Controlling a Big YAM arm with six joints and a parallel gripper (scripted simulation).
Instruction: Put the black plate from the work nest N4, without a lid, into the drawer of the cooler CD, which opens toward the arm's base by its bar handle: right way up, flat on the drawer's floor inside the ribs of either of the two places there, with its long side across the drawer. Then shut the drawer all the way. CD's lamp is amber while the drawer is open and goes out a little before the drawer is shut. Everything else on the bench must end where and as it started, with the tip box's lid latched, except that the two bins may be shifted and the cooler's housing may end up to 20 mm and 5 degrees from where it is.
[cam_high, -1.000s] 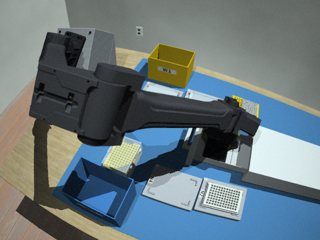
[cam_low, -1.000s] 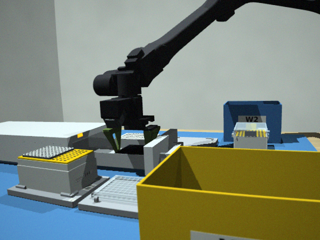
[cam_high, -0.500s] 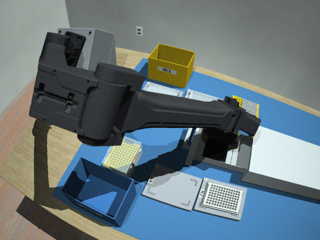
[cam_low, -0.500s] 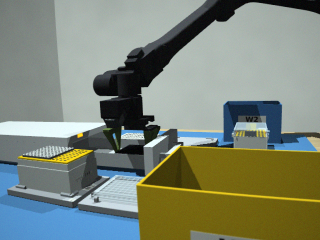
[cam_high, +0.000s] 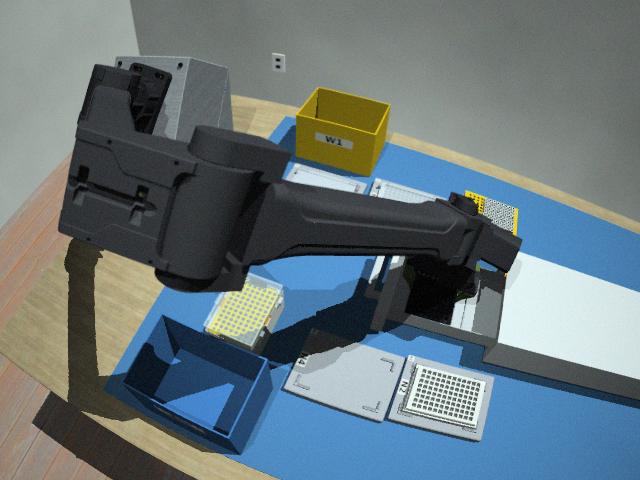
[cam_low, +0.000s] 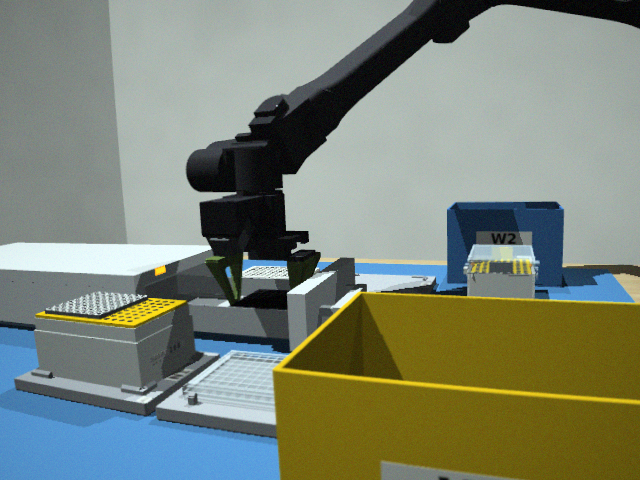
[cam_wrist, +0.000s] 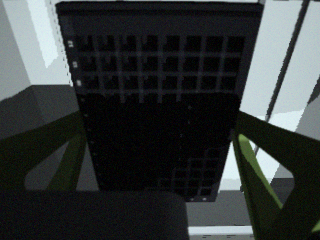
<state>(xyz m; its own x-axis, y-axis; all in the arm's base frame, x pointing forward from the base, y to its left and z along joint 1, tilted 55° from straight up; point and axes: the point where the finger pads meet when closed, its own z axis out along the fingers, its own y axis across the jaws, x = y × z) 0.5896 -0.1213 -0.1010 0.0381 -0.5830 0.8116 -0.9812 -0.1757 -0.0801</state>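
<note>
My hand is right at the black plate. From my hand the other things lie so: yellow-topped block (6 cm ahead, 18 cm to the left, 3 cm above); cooler CD (18 cm ahead, 1 cm above); cooler drawer (4 cm ahead).
</note>
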